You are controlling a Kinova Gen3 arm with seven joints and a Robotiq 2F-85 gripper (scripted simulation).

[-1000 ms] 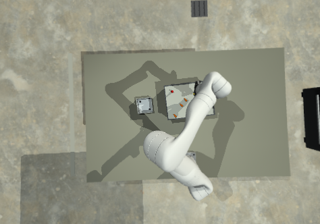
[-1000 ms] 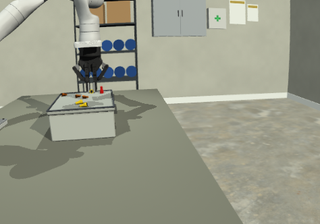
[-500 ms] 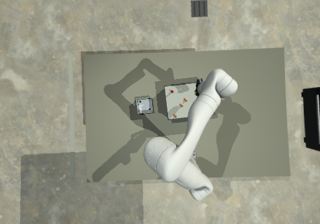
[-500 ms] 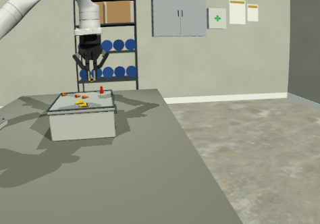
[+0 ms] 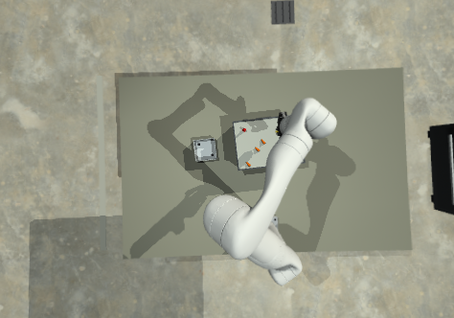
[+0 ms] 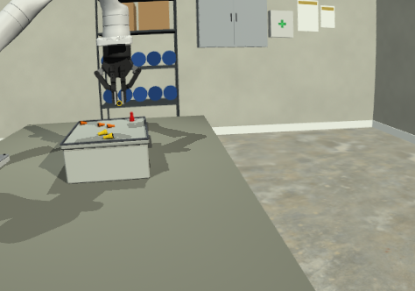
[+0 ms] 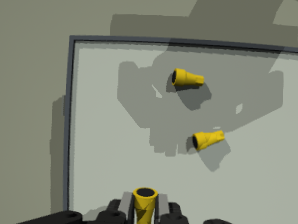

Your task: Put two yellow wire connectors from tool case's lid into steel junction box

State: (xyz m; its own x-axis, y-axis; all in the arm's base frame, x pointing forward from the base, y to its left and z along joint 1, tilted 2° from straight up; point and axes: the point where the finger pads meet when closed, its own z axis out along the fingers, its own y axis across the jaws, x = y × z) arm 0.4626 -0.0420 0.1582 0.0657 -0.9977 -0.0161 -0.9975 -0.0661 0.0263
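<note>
Right now my hand is 320 mm to the right of the steel junction box, 190 mm above it and 60 mm past it. The rest, counted from my hand: tool case 120 mm below, 40 mm behind, 30 mm to the left; then red connector 130 mm to the left, 80 mm below, 20 mm ahead.
</note>
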